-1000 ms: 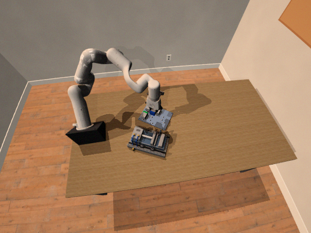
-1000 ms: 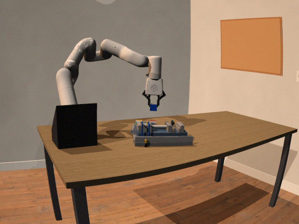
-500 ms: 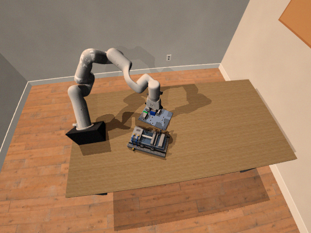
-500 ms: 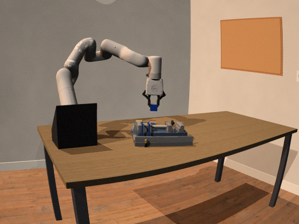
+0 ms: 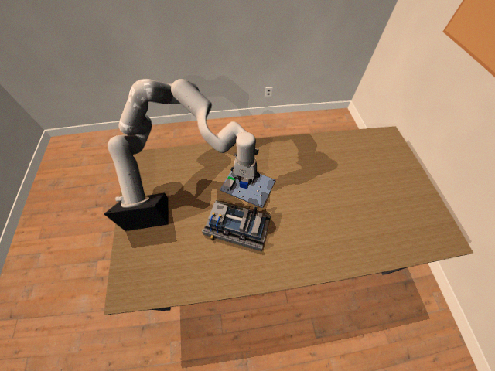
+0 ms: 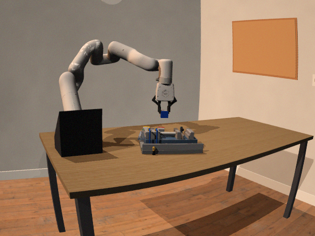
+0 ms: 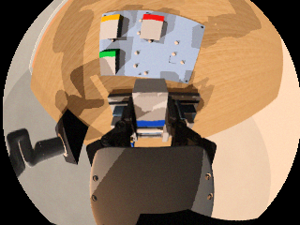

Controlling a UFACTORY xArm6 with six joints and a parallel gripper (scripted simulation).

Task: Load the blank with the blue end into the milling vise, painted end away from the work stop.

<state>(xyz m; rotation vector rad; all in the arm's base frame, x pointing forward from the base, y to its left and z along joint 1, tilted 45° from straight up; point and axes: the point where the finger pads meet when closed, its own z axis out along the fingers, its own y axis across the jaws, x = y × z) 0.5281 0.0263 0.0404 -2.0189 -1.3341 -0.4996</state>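
Now: hand 20 cm to the left of the fixed jaw, 9 cm above it and 3 cm short of it. Round my hand: work stop rod 15 cm to the right, 8 cm below, 2 cm ahead; then blue-ended blank 2 cm below; then green-ended blank 15 cm below, 7 cm to the left, 7 cm behind.
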